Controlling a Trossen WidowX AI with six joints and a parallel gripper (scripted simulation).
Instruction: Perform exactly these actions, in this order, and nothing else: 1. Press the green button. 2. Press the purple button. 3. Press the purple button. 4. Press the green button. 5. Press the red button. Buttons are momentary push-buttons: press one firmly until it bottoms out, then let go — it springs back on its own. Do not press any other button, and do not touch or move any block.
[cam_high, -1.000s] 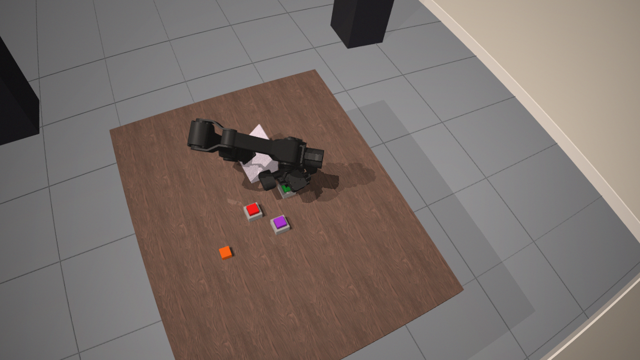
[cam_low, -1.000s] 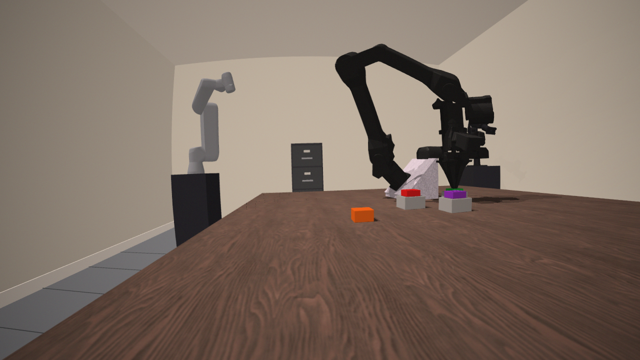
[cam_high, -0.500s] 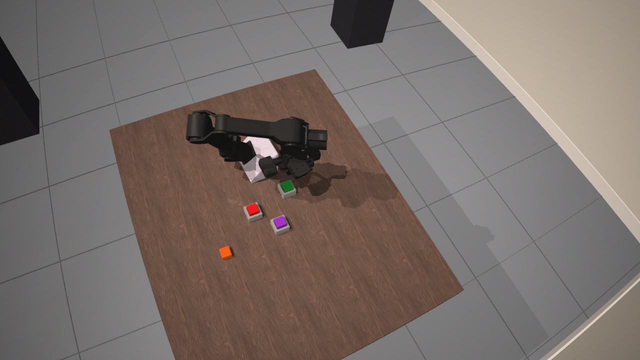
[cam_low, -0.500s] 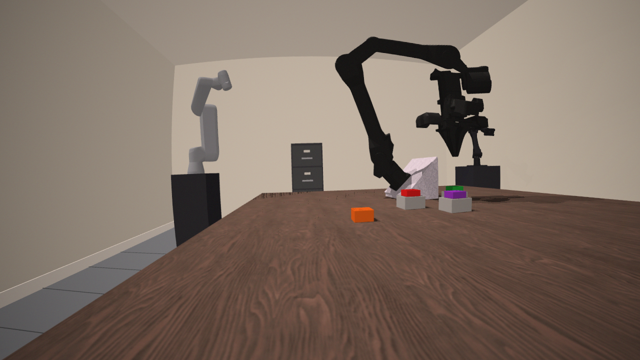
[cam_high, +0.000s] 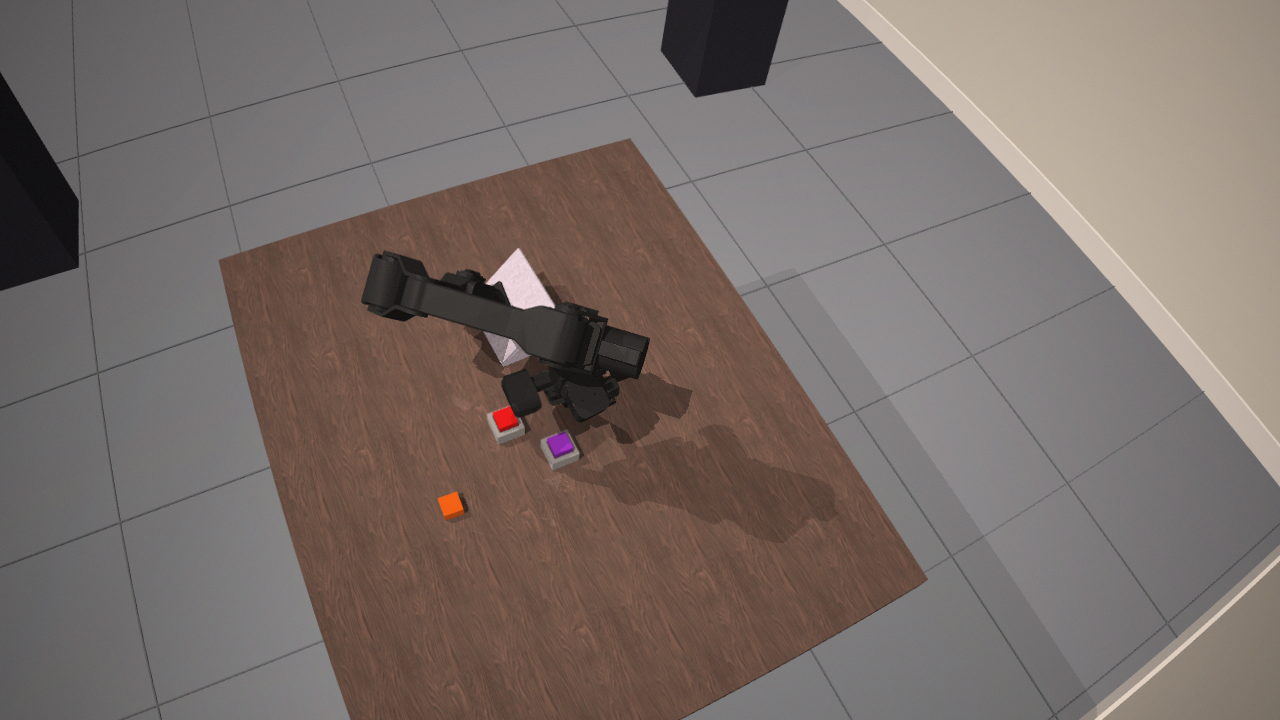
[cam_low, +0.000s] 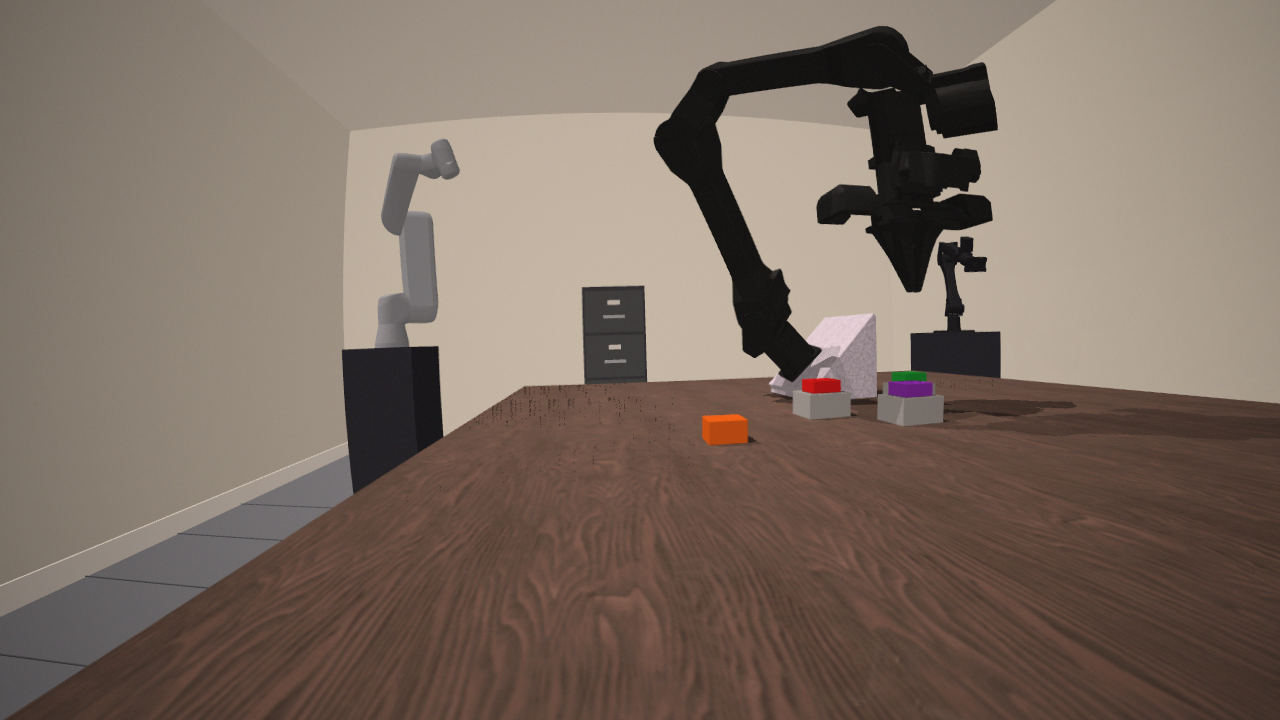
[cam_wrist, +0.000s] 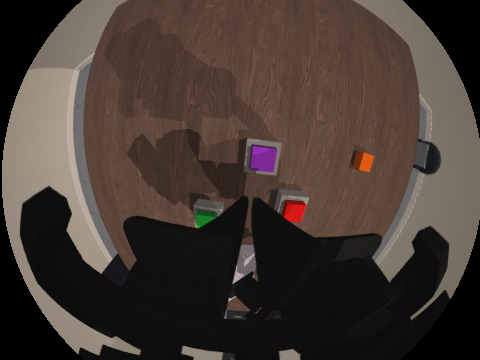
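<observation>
My gripper tip is now 20 mm short of the purple button, 20 mm to the left of it and 100 mm above it. The rest, counted from my gripper tip: red button 60 mm behind, 80 mm to the right, 100 mm below; then orange block 50 mm ahead, 210 mm to the right, 120 mm below; then green button 100 mm behind, 50 mm to the left, 100 mm below.
</observation>
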